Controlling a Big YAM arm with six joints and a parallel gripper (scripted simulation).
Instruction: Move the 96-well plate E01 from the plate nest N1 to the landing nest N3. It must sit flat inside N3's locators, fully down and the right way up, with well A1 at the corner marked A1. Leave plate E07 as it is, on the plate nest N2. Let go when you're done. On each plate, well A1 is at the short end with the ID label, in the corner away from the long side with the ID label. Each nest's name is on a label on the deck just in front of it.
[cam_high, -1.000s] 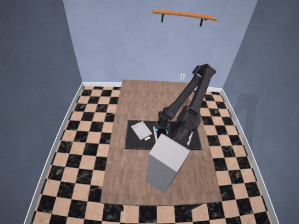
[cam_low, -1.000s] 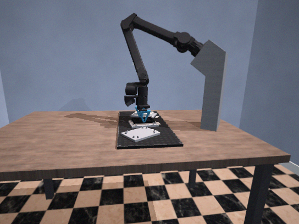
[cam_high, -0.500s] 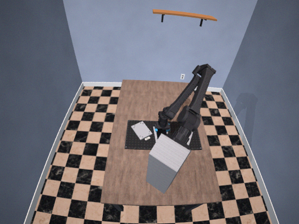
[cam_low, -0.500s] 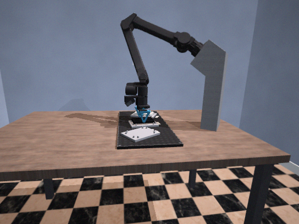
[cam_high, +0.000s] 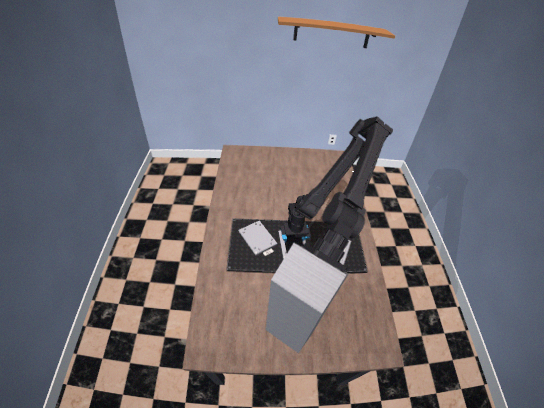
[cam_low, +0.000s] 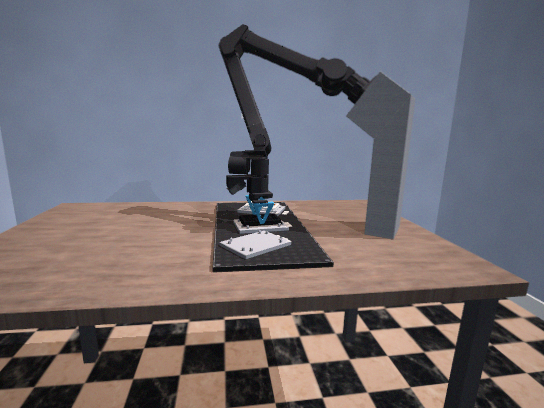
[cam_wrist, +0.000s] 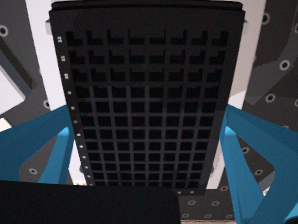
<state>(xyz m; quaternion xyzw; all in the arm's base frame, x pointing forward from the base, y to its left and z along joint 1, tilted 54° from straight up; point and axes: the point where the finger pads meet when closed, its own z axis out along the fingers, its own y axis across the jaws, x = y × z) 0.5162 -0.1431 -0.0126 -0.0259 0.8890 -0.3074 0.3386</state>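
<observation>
Now: the black 96-well plate 1 cm below my hand. From my hand the other things lie so: white nest: 8 cm ahead, 15 cm to the left, 3 cm below; then nest label: 1 cm behind, 13 cm to the left, 3 cm below; then white well plate: 10 cm behind, 18 cm to the right, 1 cm below.
</observation>
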